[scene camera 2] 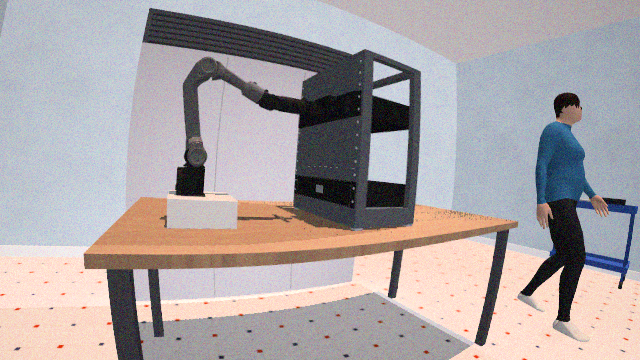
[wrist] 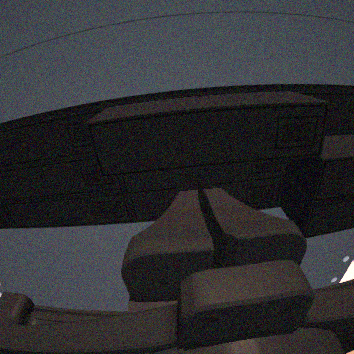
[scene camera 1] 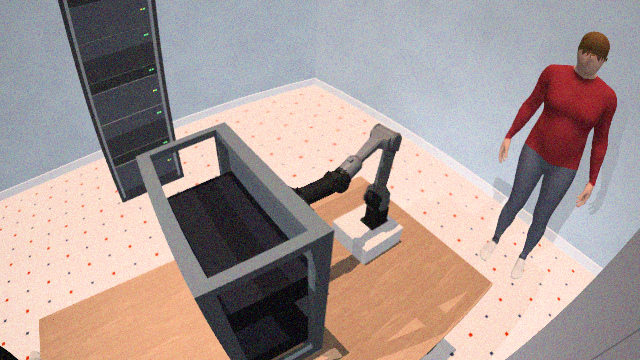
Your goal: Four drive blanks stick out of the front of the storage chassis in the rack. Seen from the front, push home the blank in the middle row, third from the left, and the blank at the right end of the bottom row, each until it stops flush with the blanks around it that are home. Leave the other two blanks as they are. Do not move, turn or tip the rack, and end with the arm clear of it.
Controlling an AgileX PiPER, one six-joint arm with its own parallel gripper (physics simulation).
Note:
I see my gripper (wrist: 195,189) and a rack (scene camera 1: 256,257).
The rack shows as well in scene camera 2 (scene camera 2: 340,137).

